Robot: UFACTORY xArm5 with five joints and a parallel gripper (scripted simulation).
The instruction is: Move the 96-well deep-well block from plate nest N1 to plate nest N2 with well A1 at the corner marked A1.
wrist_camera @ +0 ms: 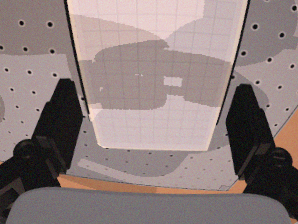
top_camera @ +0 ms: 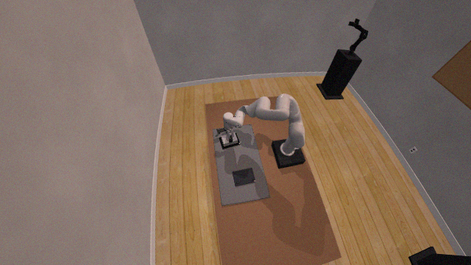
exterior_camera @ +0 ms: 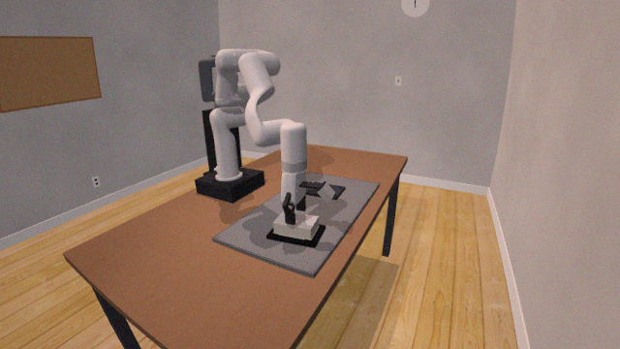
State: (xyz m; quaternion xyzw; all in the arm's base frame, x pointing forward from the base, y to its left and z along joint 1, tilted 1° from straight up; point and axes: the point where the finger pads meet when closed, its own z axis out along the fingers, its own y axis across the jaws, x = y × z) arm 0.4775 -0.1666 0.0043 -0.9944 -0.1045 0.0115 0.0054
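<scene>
Right now the white deep-well block is 4 cm below my hand.
</scene>
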